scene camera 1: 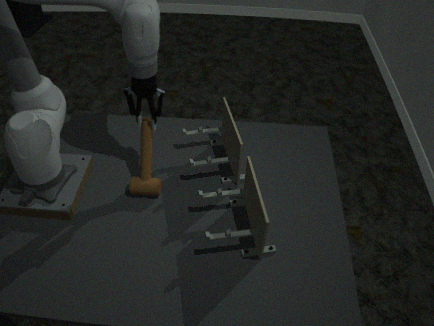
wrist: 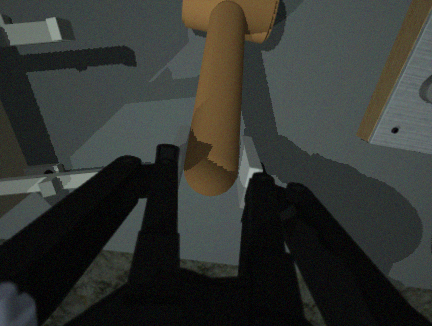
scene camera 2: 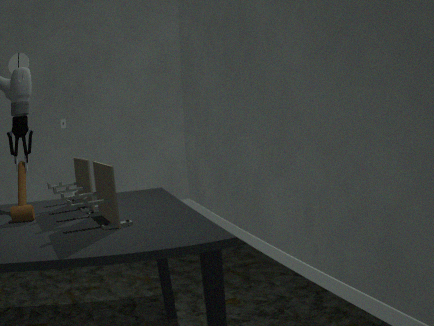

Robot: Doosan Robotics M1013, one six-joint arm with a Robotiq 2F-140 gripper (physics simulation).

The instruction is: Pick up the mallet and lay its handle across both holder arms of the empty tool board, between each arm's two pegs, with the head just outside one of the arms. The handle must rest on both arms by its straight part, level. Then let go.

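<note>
The orange-brown mallet (scene camera 1: 146, 155) (scene camera 2: 22, 187) (wrist: 217, 100) stands steeply tilted, its handle end up and its head (scene camera 1: 145, 187) (scene camera 2: 22, 213) down, at or close above the table. My gripper (scene camera 1: 146, 123) (scene camera 2: 21, 162) (wrist: 213, 146) is shut on the handle near its free end. Two upright tool boards, a back one (scene camera 1: 231, 140) (scene camera 2: 82, 175) and a front one (scene camera 1: 256, 210) (scene camera 2: 106, 192), stand right of the mallet. Their pale holder arms (scene camera 1: 210, 161) (scene camera 1: 229, 234) (wrist: 32, 32) point toward it and carry no tool.
The dark table (scene camera 1: 300, 200) (scene camera 2: 145, 225) bears everything. The robot's base plate (scene camera 1: 55, 200) (wrist: 400, 110) with a wooden edge lies left of the mallet in scene camera 1. The back board's arms are near the gripper's right side there.
</note>
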